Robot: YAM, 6 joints.
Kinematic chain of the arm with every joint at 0, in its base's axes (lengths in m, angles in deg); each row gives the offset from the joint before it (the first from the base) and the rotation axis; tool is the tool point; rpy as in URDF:
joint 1: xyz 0 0 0.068 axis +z
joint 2: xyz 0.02 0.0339 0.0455 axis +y
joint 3: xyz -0.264 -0.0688 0 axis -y
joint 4: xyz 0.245 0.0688 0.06 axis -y
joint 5: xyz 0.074 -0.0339 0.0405 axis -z
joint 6: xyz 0.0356 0 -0.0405 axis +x
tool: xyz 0 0 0 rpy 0 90 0
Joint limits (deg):
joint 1: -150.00..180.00
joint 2: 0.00..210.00
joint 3: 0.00..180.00
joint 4: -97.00..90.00
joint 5: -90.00..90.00
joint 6: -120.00..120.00
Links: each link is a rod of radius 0.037 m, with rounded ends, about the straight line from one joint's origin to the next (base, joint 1, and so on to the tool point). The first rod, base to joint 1, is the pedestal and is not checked.
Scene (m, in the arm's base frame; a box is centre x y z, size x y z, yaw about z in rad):
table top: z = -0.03
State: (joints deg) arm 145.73 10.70 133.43 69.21 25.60 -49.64
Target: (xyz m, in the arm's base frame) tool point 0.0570 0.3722 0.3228
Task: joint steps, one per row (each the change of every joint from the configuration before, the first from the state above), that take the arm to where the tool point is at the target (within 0.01 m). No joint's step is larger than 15 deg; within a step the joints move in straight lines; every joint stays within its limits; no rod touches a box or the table.
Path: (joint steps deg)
1: -10.27 13.78 -12.05 -3.77 0.92 0.00
2: -10.27 13.79 -12.05 -3.77 0.93 0.00
3: -10.28 13.78 -12.05 -3.77 0.92 0.00
4: -10.27 13.79 -12.05 -3.77 0.93 0.00
5: -10.27 13.78 -12.05 -3.77 0.92 0.00
6: -10.27 13.78 -12.05 -3.76 0.93 0.00

